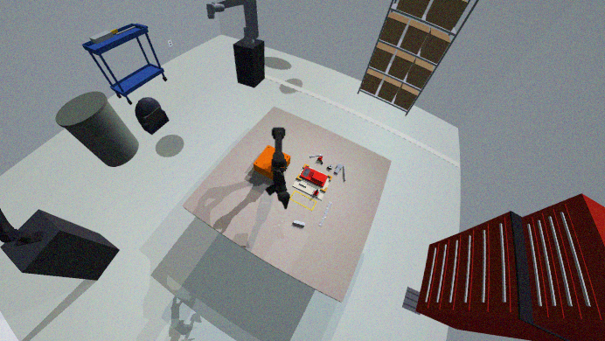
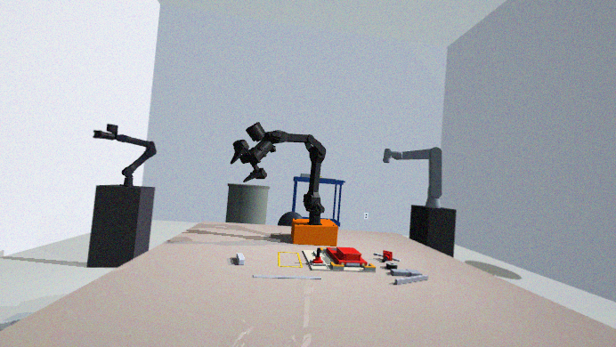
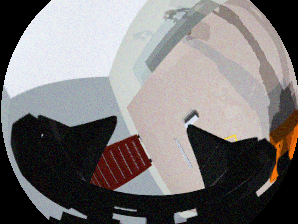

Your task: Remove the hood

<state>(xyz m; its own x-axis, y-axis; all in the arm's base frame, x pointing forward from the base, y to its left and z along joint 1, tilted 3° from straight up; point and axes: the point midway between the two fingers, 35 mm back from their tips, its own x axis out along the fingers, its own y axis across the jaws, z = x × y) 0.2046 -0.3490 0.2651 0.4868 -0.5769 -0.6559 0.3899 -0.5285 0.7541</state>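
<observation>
The hood lies 10 cm ahead of my gripper tip, 44 cm to the left of it and 27 cm below it. Round my gripper tip: white wheel (15 cm ahead, 60 cm to the left, 30 cm below).
</observation>
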